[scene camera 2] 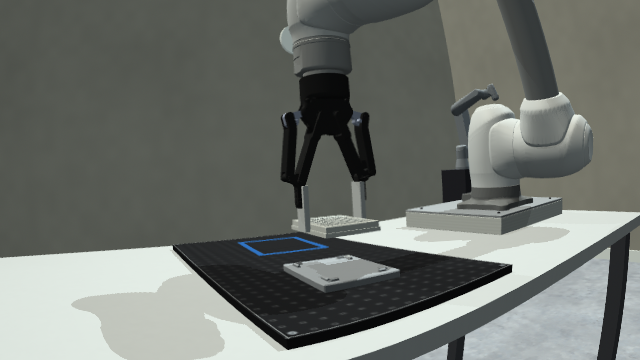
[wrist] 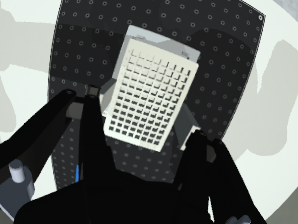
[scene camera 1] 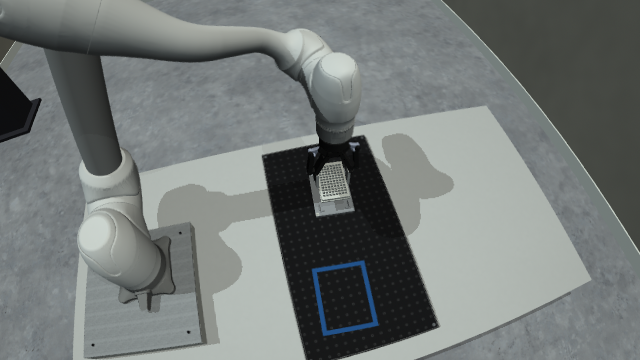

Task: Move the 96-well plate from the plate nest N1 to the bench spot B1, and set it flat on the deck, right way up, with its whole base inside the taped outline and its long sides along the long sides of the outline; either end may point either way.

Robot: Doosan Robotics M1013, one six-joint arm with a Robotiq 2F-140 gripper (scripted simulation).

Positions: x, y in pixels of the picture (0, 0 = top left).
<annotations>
my gripper: scene camera 2; wrist 146, 100; scene camera 1
white 96-well plate: scene camera 2; wrist 146, 91; scene camera 1
same spot on white 96-well plate: (scene camera 1: 333, 186) = (scene camera 2: 328, 220)
same spot on my gripper: (scene camera 1: 313, 169) = (scene camera 2: 365, 170)
</annotations>
